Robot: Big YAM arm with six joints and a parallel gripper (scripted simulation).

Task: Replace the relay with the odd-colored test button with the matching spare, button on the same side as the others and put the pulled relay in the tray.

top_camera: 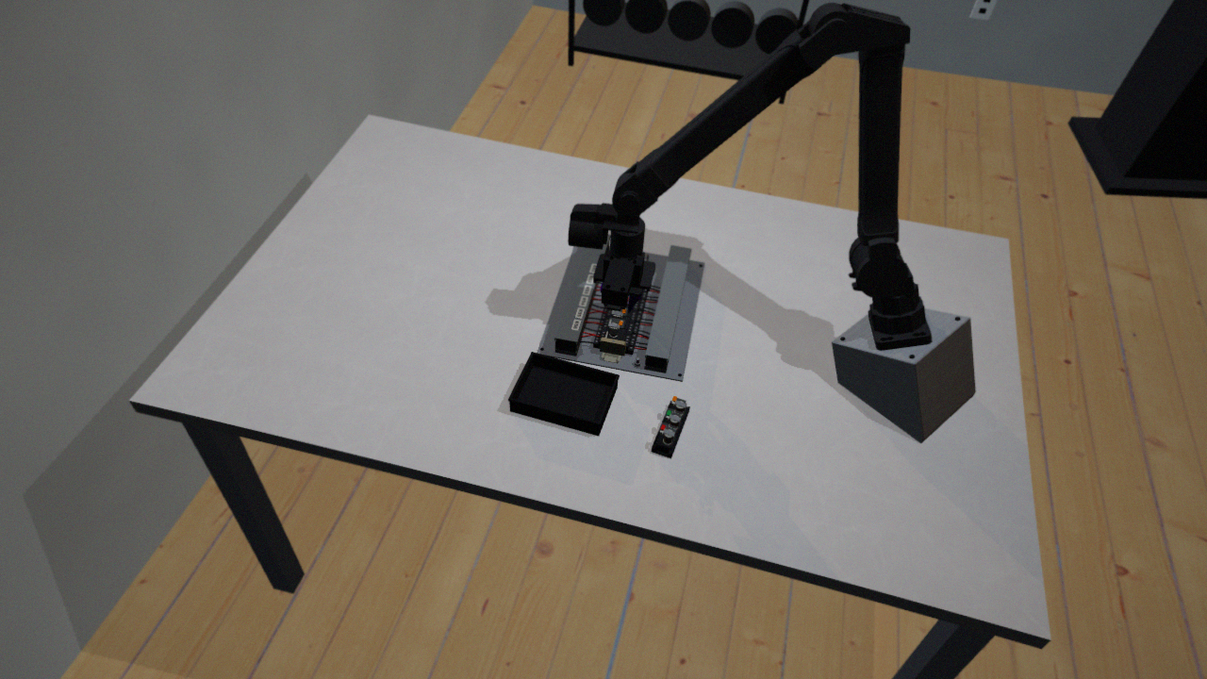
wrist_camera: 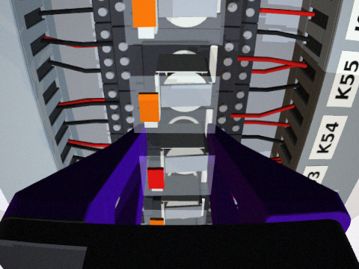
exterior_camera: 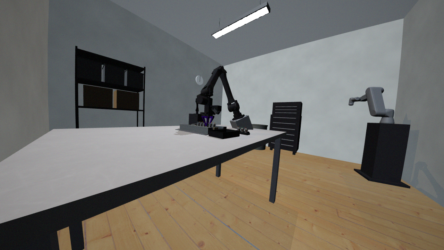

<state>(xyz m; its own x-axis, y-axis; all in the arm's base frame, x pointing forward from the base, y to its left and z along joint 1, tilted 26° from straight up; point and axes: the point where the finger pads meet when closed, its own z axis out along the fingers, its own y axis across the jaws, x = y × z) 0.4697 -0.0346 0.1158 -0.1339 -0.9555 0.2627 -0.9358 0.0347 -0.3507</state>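
Now: hand 5 cm to the left of the grey panel, 5 cm above it and 1 cm past it.
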